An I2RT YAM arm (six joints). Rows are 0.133 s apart.
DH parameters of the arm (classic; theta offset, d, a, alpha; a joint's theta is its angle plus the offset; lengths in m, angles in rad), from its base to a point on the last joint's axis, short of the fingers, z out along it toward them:
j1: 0 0.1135 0.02 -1.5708
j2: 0 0 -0.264 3.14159
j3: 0.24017 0 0.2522 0
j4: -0.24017 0 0.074 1.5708
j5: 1.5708 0 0 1.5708
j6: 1.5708 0.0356 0 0
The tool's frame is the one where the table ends.
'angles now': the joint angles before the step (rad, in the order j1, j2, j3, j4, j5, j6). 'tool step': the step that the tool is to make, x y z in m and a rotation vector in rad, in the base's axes. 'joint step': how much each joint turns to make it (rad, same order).
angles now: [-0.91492 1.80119 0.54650 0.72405 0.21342 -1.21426]
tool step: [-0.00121 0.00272 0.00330 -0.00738 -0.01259 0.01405]
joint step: [0.00066 -0.02002 -0.01342 0.00734 -0.01433 -0.00200]
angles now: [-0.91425 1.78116 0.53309 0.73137 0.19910 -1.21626]
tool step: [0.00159 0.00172 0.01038 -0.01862 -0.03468 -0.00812]
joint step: [0.00838 -0.03941 -0.00062 -0.00730 0.00681 0.02237]
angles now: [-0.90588 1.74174 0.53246 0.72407 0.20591 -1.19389]
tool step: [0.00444 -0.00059 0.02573 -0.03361 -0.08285 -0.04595]
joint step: [0.01412 -0.08139 0.02703 -0.04544 0.03474 0.06745]
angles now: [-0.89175 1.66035 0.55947 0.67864 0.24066 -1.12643]
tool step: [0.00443 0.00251 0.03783 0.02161 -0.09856 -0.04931]
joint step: [0.01931 -0.12702 0.06619 -0.17575 0.02675 0.11347]
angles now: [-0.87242 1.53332 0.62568 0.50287 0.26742 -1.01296]
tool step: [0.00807 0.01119 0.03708 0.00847 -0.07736 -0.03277]
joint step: [0.04972 -0.10815 0.07073 -0.16133 0.05158 0.09452]
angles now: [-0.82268 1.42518 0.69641 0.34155 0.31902 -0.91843]
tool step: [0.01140 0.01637 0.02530 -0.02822 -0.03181 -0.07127]
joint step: [0.08034 -0.05881 0.05242 -0.09256 0.14005 0.06283]
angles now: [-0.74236 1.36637 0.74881 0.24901 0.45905 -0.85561]
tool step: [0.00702 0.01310 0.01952 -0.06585 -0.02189 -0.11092]
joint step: [0.06711 -0.03337 0.03437 -0.02454 0.17955 0.03147]
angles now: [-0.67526 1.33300 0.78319 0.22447 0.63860 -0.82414]
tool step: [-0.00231 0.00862 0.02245 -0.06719 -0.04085 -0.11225]
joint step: [0.03205 -0.04539 0.03159 -0.01640 0.14619 0.01988]
